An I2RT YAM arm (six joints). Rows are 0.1 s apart.
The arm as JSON. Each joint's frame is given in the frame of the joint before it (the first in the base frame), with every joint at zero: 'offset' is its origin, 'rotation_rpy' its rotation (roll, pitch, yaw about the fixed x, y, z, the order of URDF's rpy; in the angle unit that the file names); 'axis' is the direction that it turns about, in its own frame. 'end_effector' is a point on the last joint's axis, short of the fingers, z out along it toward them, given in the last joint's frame.
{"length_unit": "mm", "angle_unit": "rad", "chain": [
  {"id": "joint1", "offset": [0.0, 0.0, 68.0], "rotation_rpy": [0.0, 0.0, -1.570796], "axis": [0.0, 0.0, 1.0]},
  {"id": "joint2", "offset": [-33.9, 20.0, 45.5], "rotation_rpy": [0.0, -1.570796, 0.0], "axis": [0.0, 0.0, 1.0]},
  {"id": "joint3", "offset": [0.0, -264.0, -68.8], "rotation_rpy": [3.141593, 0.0, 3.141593], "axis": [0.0, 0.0, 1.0]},
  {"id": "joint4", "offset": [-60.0, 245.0, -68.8], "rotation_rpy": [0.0, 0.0, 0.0], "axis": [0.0, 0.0, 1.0]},
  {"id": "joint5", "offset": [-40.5, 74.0, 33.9], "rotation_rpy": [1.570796, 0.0, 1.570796], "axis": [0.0, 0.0, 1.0]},
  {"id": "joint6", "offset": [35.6, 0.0, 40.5], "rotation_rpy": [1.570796, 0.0, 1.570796], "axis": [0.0, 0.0, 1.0]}
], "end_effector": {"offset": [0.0, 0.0, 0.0], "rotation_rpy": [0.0, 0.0, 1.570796]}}
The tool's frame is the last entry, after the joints.
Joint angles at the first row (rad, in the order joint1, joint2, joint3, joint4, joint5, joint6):
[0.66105 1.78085 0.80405 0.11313 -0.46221 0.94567]
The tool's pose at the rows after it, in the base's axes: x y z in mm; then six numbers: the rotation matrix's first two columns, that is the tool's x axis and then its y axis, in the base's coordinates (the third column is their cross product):
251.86, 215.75, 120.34, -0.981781, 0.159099, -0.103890, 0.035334, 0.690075, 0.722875
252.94, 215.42, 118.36, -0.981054, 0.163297, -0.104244, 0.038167, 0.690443, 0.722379
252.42, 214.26, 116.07, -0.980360, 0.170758, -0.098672, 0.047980, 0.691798, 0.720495
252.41, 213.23, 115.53, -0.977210, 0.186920, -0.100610, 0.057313, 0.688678, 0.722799
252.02, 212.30, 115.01, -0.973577, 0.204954, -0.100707, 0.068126, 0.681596, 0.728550
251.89, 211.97, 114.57, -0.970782, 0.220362, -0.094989, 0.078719, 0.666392, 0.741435
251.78, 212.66, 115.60, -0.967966, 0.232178, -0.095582, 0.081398, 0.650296, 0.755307
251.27, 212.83, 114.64, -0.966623, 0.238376, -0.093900, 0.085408, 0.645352, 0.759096
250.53, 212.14, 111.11, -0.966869, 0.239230, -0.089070, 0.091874, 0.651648, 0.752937
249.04, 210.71, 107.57, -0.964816, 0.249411, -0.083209, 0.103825, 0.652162, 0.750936
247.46, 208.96, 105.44, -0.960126, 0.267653, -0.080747, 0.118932, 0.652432, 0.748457
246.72, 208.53, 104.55, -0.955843, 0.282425, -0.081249, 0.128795, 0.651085, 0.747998
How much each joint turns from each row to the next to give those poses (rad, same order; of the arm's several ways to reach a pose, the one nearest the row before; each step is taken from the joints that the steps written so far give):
[-0.00028 0.00603 0.00138 0.00207 0.00344 0.00213]
[-0.00262 0.00772 -0.00051 0.00840 0.00168 0.00095]
[-0.00155 0.00322 -0.00681 0.00671 0.00265 0.00668]
[-0.00161 -0.00152 -0.00802 0.01611 0.00876 0.01300]
[-0.00084 -0.00223 -0.01083 0.02269 0.00693 0.01798]
[-0.00089 0.00007 -0.01057 0.03077 -0.00337 0.02278]
[0.00176 -0.00236 -0.00767 0.03033 -0.00120 0.01943]
[0.00151 0.00209 -0.00568 0.01521 0.00167 0.00957]
[0.00000 0.00811 -0.00445 0.00151 0.00291 -0.00053]
[-0.00013 0.00499 -0.01253 0.01534 0.00563 0.01024]
[0.00007 -0.00080 -0.01346 0.01417 0.01370 0.01494]
[0.00160 -0.00018 -0.00697 0.01171 0.01244 0.01281]

